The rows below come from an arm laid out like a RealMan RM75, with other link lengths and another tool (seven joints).
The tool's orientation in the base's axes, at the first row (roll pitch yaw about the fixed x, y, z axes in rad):
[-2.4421, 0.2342, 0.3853]
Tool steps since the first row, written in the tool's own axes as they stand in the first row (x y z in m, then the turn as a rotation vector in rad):
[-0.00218, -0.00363, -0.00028, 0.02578, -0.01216, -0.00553]
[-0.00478, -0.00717, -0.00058, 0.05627, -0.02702, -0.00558]
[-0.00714, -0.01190, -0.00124, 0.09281, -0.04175, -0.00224]
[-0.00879, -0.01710, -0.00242, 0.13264, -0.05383, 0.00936]
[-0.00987, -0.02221, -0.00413, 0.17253, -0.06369, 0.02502]
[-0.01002, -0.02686, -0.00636, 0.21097, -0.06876, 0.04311]
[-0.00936, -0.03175, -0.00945, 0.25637, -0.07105, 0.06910]
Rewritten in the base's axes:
[-0.00239, 0.00183, 0.00299, 0.02367, 0.01580, 0.00575]
[-0.00514, 0.00343, 0.00603, 0.04896, 0.03829, 0.00802]
[-0.00771, 0.00584, 0.01003, 0.07834, 0.06469, 0.00628]
[-0.00949, 0.00859, 0.01455, 0.10773, 0.09464, -0.00404]
[-0.01053, 0.01120, 0.01927, 0.13585, 0.12507, -0.01877]
[-0.01045, 0.01352, 0.02388, 0.16239, 0.15259, -0.03798]
[-0.00933, 0.01587, 0.02909, 0.19240, 0.18471, -0.06643]

